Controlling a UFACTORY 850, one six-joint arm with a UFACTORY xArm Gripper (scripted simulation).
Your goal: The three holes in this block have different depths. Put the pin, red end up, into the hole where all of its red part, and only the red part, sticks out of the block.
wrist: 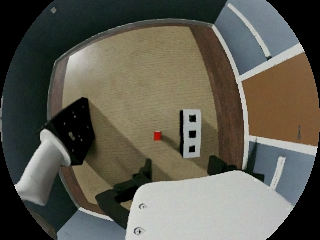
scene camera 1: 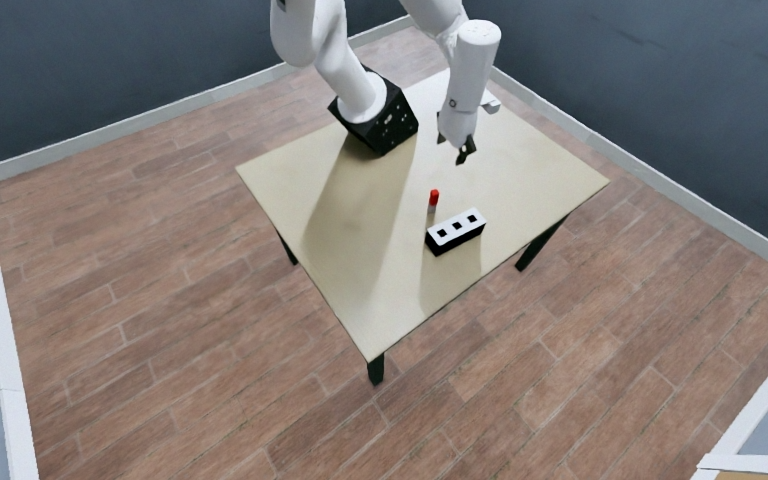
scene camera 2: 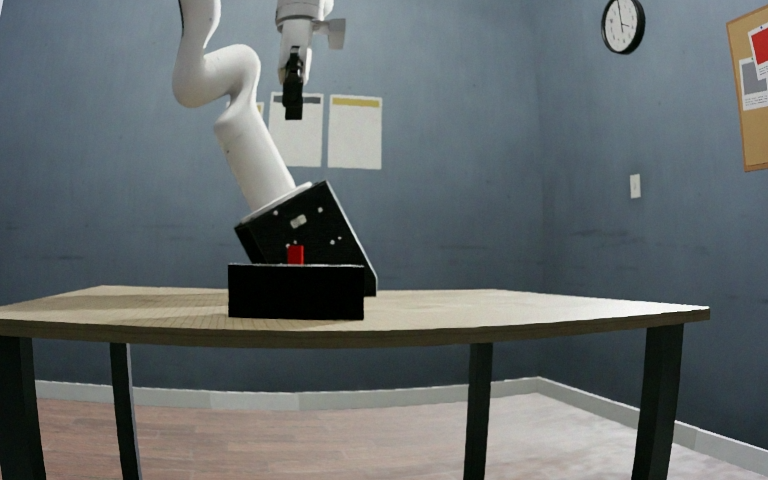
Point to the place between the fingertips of my gripper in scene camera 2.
At 292, 113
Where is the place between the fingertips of my gripper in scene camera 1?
450, 153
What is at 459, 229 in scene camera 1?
A block.
